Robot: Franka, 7 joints.
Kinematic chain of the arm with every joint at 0, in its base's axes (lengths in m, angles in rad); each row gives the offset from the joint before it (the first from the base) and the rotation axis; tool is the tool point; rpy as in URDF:
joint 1: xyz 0 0 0.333 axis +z
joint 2: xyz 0 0 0 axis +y
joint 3: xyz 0 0 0.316 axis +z
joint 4: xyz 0.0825 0 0 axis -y
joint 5: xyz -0.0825 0 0.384 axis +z
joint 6: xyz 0 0 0 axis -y
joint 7: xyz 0.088 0 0 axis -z
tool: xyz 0 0 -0.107 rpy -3.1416 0 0
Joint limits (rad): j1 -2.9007..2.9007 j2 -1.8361..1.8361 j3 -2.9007..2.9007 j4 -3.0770..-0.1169 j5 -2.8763..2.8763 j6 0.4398..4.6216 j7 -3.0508..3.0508
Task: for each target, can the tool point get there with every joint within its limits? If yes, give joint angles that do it. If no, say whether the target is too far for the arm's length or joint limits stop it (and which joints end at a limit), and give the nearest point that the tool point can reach.
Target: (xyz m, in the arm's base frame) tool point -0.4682 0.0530 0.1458
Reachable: yes | joints 0.7758 -1.2753 2.1996 -1.6528 -0.0020 0.8200 0.6568
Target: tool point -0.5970 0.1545 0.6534
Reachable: yes | joints 0.9200 -0.7094 1.7020 -1.5659 -1.5489 1.6285 2.2718
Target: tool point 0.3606 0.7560 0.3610
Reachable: yes | joints 1.4624 1.4601 -1.4197 -0.4648 0.3352 2.0671 -1.6572
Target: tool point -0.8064 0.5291 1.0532
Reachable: no: too far | nearest point -0.5747 0.3771 0.8463 | short by 0.346 m
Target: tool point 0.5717 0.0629 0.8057
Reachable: yes | joints -1.1165 0.7328 1.7672 -1.5416 2.4013 1.7162 1.5195
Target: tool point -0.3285 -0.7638 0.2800
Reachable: yes | joints -1.5772 1.3705 -1.1673 -0.7948 -1.3564 2.9196 0.0923
